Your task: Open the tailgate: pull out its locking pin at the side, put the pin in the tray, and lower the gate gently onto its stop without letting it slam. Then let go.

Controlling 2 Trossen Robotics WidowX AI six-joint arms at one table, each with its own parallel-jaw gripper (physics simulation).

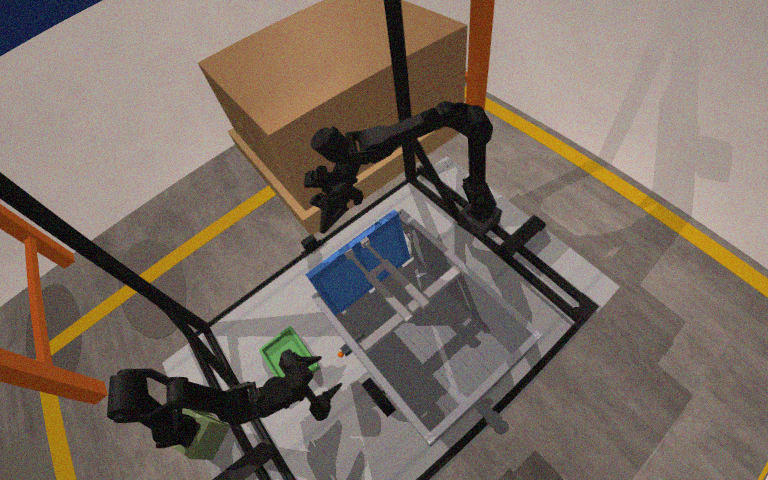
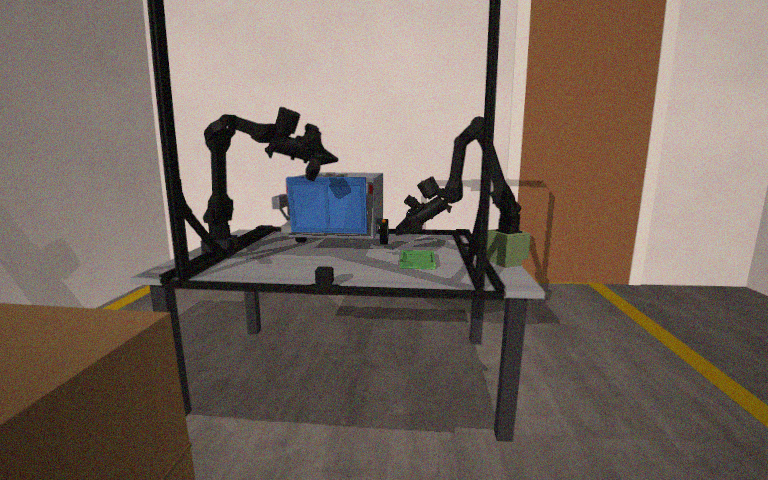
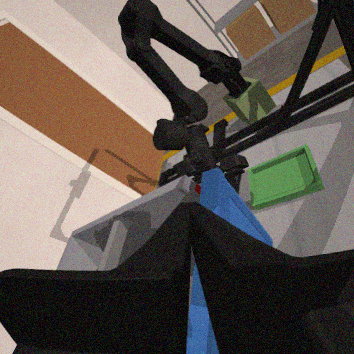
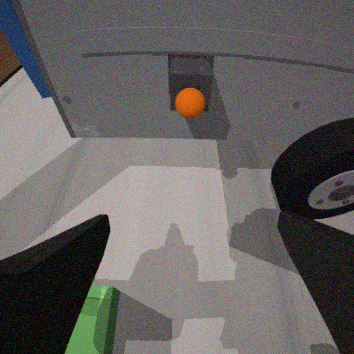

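Pixels of known places: left gripper, fingertip midpoint: [image 1: 322,232] [image 2: 338,160] [image 3: 187,210]; right gripper, fingertip midpoint: [image 1: 331,370] [image 2: 395,231] [image 4: 194,221]; left arm's base, origin of the base link: [image 1: 480,211] [image 2: 219,237]; right arm's base, origin of the base link: [image 1: 185,430] [image 2: 508,231] [image 3: 239,88].
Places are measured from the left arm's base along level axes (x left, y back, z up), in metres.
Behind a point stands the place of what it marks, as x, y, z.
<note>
The blue tailgate [image 1: 358,271] {-0.071, -0.433, 0.134} [image 2: 327,205] {-0.085, -0.412, 0.130} [image 3: 225,204] {-0.106, -0.509, 0.206} stands upright at the end of the grey truck bed [image 1: 439,343] {0.183, -0.414, 0.035} [image 3: 140,218] {0.063, -0.566, 0.188}. The locking pin, with an orange ball knob [image 1: 340,354] {0.028, -0.606, 0.062} [image 2: 384,222] {0.019, -0.608, 0.052} [image 4: 189,102] {0.025, -0.611, 0.060}, sits in its dark socket on the bed's side. The green tray [image 1: 277,350] {-0.160, -0.729, -0.054} [image 2: 416,260] {-0.120, -0.715, -0.055} [image 3: 284,175] {-0.122, -0.721, -0.055} [image 4: 91,323] {-0.048, -0.693, -0.055} lies empty on the table. My left gripper [image 1: 327,221] {-0.128, -0.455, 0.281} [image 2: 312,174] [image 3: 187,210] {-0.128, -0.455, 0.281} is shut and empty, with its tip at the gate's top edge. My right gripper [image 1: 325,376] {0.025, -0.650, 0.017} [image 2: 399,229] {0.025, -0.650, 0.017} [image 4: 194,221] {0.025, -0.650, 0.017} is open and empty. It faces the pin knob a short way off.
A black wheel [image 4: 316,172] {0.116, -0.621, 0.011} [image 1: 378,396] {0.164, -0.611, 0.040} sits under the bed, right of the pin. A large cardboard box [image 1: 325,86] stands behind the table. A green block [image 1: 203,435] {-0.076, -0.997, 0.043} [image 2: 508,248] {-0.179, -1.010, 0.002} holds the right arm's base. Black frame posts [image 1: 396,71] {-0.302, -0.014, 0.390} rise around the table.
</note>
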